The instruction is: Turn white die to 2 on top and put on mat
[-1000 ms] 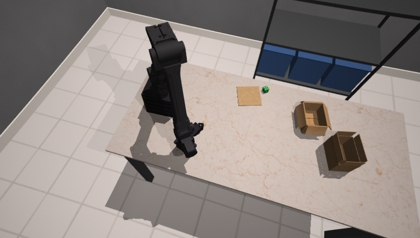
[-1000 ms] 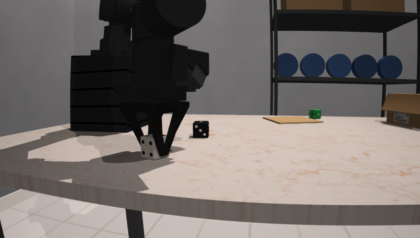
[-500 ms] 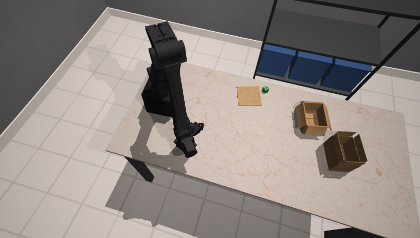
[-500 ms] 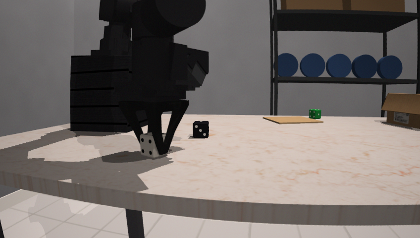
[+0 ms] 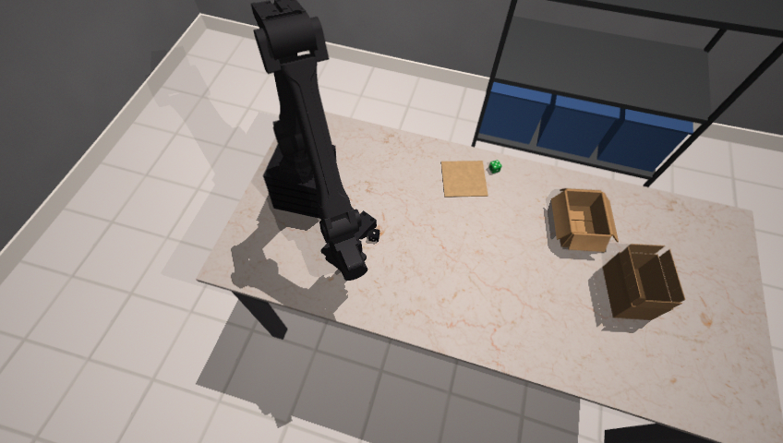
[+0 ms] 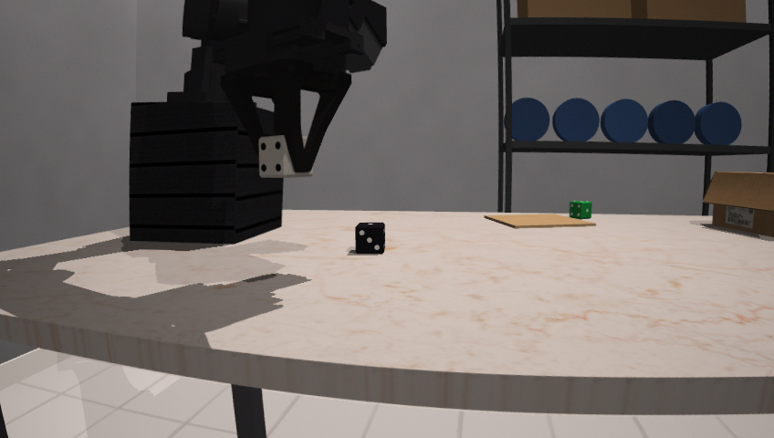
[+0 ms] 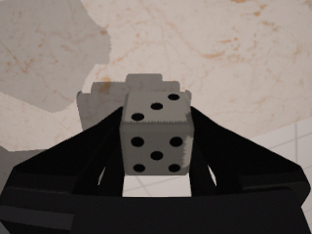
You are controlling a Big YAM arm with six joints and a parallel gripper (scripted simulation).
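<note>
My gripper is now 420 mm to the right of the mat, 280 mm short of it and 90 mm above it. Also, from my hand: black die 150 mm to the left, 80 mm below, 40 mm ahead; green die 480 mm to the left, 380 mm ahead, 80 mm below.
</note>
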